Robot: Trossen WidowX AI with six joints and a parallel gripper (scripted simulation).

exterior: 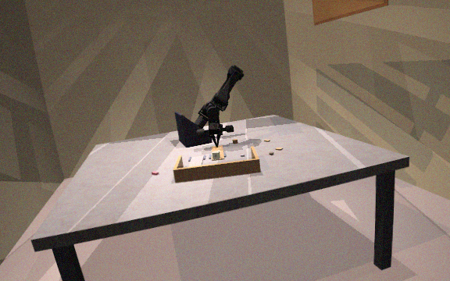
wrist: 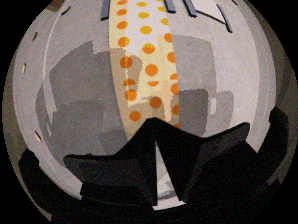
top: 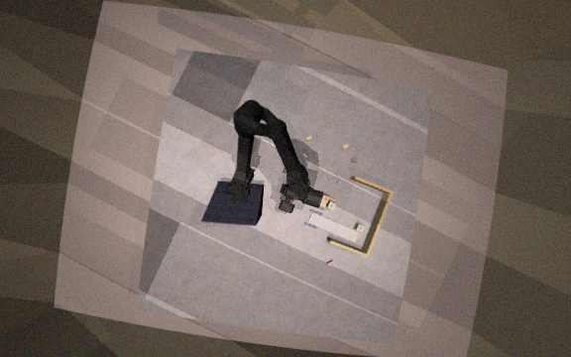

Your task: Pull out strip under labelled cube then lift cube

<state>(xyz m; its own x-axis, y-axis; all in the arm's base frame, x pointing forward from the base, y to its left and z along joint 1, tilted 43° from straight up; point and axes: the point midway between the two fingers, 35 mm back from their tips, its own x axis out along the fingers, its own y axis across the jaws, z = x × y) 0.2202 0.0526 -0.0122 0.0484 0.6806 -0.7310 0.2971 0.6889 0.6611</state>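
My gripper tip is 21 cm short of the salmon strip and 17 cm to the left of it. Round my gripper tip: red chip (20 cm ahead, 35 cm to the right).
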